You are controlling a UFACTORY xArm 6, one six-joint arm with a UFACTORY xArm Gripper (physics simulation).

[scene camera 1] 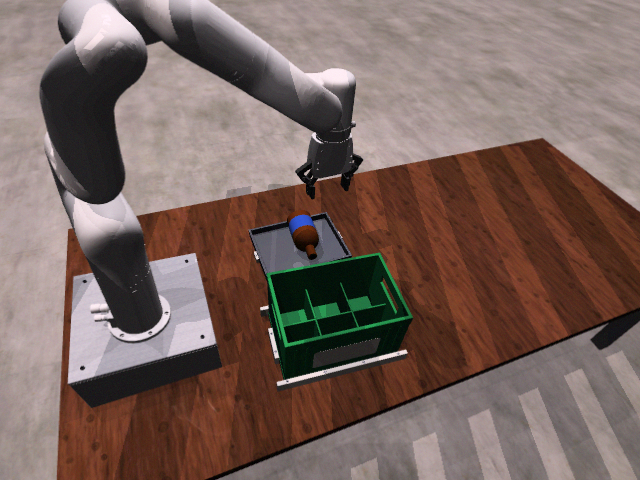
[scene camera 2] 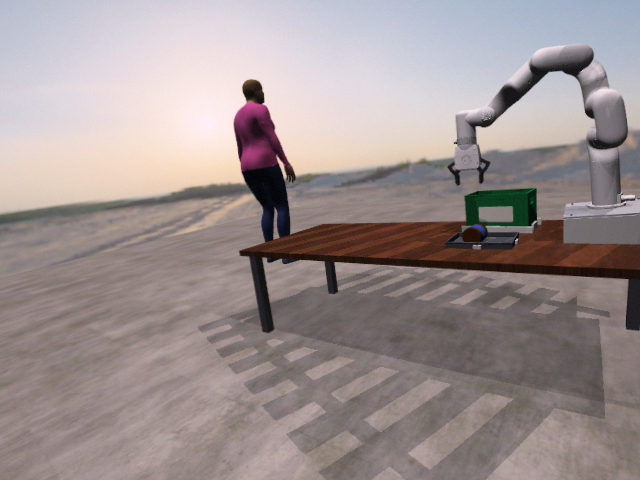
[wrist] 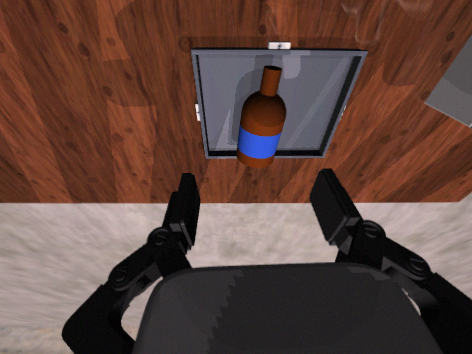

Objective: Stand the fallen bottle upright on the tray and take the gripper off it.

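A brown bottle with a blue label lies on its side in the shallow grey tray. In scene camera 1 its neck points toward the green crate, and its base end is at the tray's far rim. My gripper is open and empty, pointing down. It hangs well above the table, beyond the bottle's base end. In the wrist view the bottle shows ahead of the fingers, between their lines, touched by neither.
A green crate with several compartments stands right beside the tray, with white strips at its foot. My arm's base plate is at one end of the wooden table. A person stands beyond the table.
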